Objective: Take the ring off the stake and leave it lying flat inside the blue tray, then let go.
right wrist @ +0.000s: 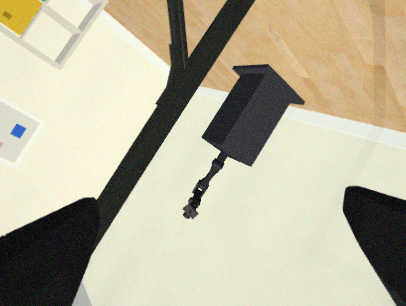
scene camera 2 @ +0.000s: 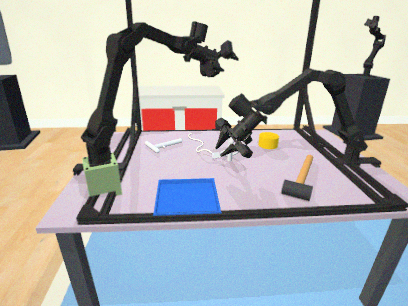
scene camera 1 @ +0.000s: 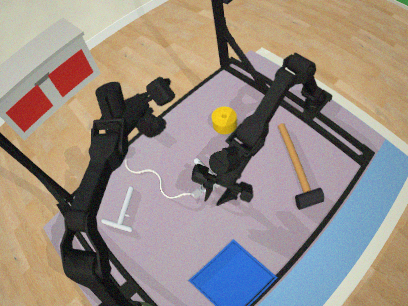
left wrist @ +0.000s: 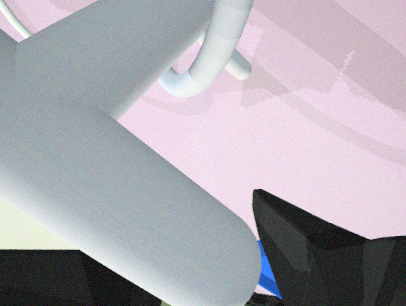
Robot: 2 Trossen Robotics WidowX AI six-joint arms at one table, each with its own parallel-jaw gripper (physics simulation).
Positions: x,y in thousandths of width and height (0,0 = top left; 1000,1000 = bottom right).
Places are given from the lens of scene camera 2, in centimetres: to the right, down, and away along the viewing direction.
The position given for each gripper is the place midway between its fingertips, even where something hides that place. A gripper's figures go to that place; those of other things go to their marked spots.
left gripper (scene camera 2: 536,498): 6, 0, 102
right gripper (scene camera 2: 567,214): 12, -37, 110
blue tray (scene camera 2: 450,642): -7, 14, 85
